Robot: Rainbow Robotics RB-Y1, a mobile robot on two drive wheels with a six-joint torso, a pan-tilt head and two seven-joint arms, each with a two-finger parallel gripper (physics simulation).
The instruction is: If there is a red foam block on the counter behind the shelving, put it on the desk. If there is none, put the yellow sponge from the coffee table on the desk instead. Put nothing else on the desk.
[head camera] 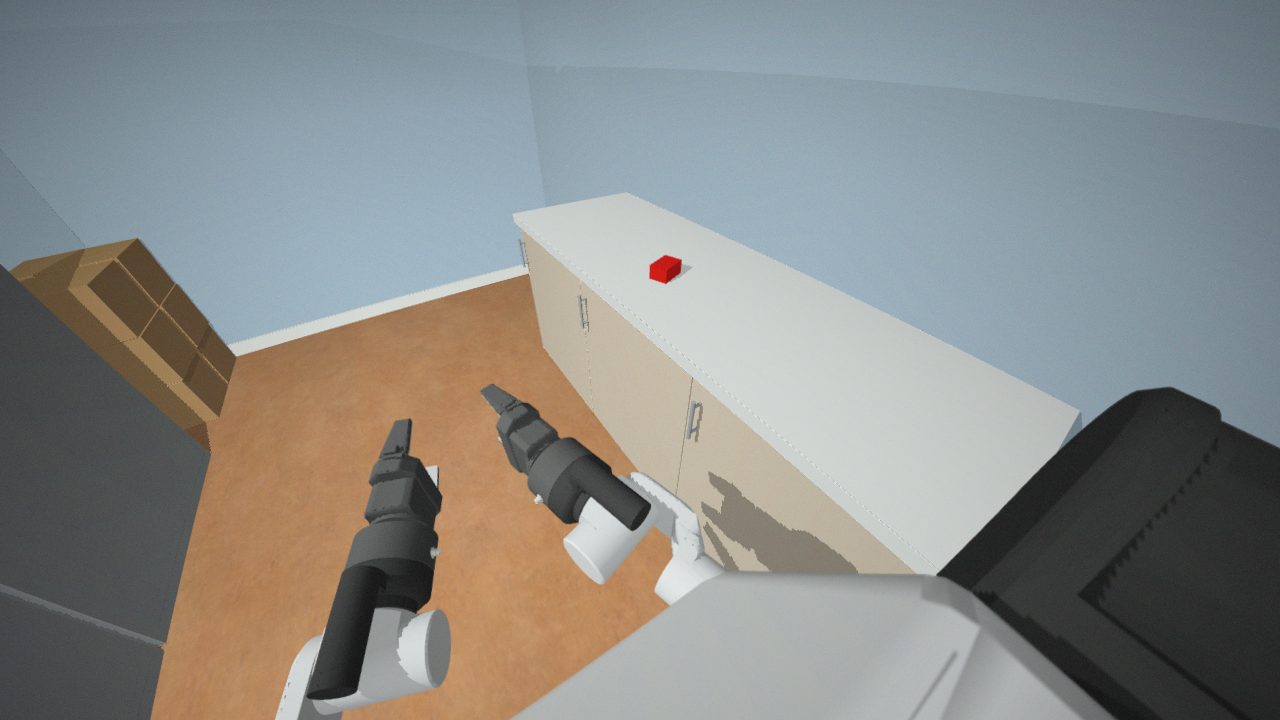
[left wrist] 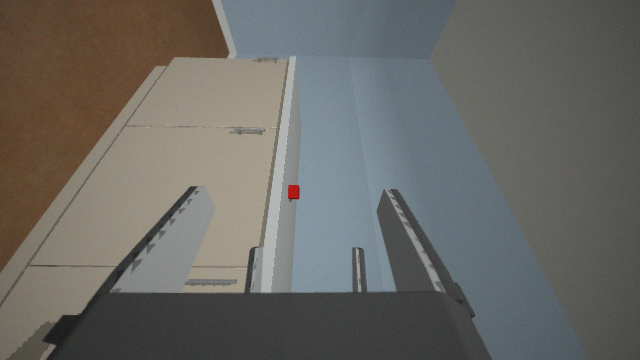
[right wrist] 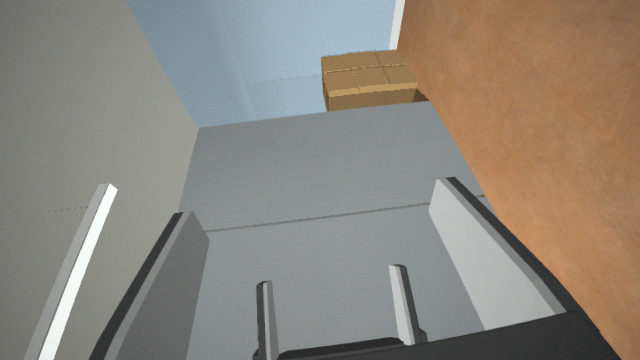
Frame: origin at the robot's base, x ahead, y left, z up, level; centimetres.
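Seen in the pictures: left gripper, fingertip midpoint: (head camera: pixel 418 445) (left wrist: pixel 296 199) (right wrist: pixel 331 273); right gripper, fingertip midpoint: (head camera: pixel 495 413) (left wrist: pixel 307 247) (right wrist: pixel 317 211).
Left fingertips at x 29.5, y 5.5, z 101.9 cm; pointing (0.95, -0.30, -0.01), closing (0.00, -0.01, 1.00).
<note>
A point is followed by its place in that frame.
A red block (head camera: pixel 665 269) @[x 66.8, y -64.9, z 95.5 cm] (left wrist: pixel 293 192) @[x 68.5, y -64.0, z 93.4 cm] lies on the white top of the counter (head camera: pixel 805 331) @[x 27.3, y -81.2, z 91.0 cm] (left wrist: pixel 281 220) @[x 50.9, y -53.6, z 91.0 cm], toward its far part. My left gripper (head camera: pixel 401 422) (left wrist: pixel 296 199) @[x 29.5, y 5.5, z 101.9 cm] is open and empty, over the floor to the left of the counter. My right gripper (head camera: pixel 489 390) @[x 29.5, y -5.8, z 102.3 cm] (right wrist: pixel 317 211) @[x 29.5, y -5.8, z 102.3 cm] is open and empty, between the left gripper and the counter front. Both are well apart from the block. The desk, the coffee table and the yellow sponge do not show in these views.
Grey panels (head camera: pixel 80 465) @[x 133.4, y 118.6, z 48.6 cm] (right wrist: pixel 320 165) @[x 126.7, y 118.4, z 97.5 cm] stand along the left side. Stacked brown boxes (head camera: pixel 134 331) @[x 210.8, y 121.8, z 56.7 cm] (right wrist: pixel 367 75) @[x 226.7, y 121.7, z 42.3 cm] stand beyond them. Pale cabinet doors with handles face the wooden floor (head camera: pixel 340 385) @[x 202.9, y 61.9, z 0.0 cm]. Blue walls stand behind the counter and at the far end.
</note>
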